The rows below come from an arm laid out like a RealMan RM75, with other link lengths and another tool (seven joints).
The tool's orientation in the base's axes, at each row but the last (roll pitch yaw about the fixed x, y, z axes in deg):
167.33, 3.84, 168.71
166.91, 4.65, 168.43
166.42, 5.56, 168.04
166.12, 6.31, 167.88
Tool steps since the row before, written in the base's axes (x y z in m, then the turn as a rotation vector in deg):
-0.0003, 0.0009, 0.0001, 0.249, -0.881, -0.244
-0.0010, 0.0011, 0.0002, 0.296, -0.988, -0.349
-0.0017, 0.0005, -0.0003, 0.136, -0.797, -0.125
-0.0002, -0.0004, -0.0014, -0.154, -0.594, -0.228
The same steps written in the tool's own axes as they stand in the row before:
0.0005, 0.0008, 0.0001, -0.399, -0.855, 0.086
0.0012, 0.0009, -0.0001, -0.458, -0.973, 0.172
0.0018, 0.0001, 0.0002, -0.285, -0.767, -0.027
0.0003, -0.0008, 0.0012, 0.051, -0.649, 0.070

